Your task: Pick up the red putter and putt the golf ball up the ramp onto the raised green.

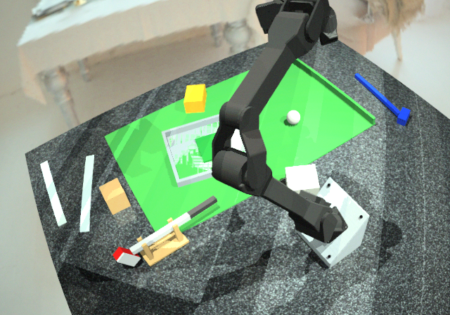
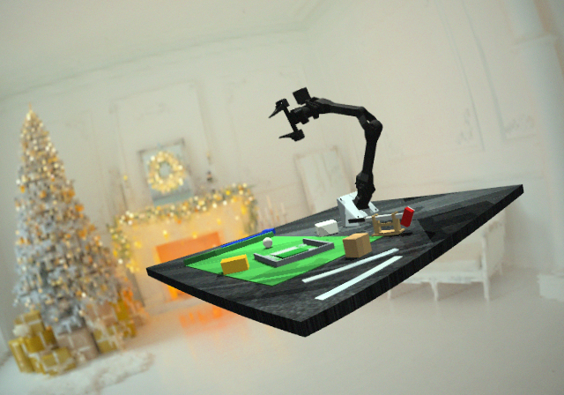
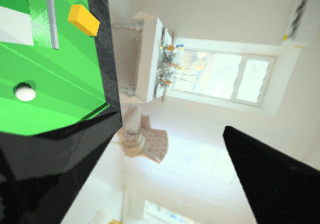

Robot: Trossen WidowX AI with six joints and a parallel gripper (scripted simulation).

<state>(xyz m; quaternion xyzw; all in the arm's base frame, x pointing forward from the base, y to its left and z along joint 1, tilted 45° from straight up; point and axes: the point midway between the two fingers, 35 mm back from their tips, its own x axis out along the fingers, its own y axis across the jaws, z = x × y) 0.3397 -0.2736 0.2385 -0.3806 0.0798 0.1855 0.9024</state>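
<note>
Now: the white cube 46 cm below my gripper tip, 13 cm behind it and 1 cm to the left of it. The rest, counted from my gripper tip: white golf ball: 45 cm below, 11 cm ahead, 9 cm to the right; then red putter: 42 cm below, 38 cm to the left, 14 cm behind; then green mat: 48 cm below, 17 cm ahead, 7 cm to the left.
</note>
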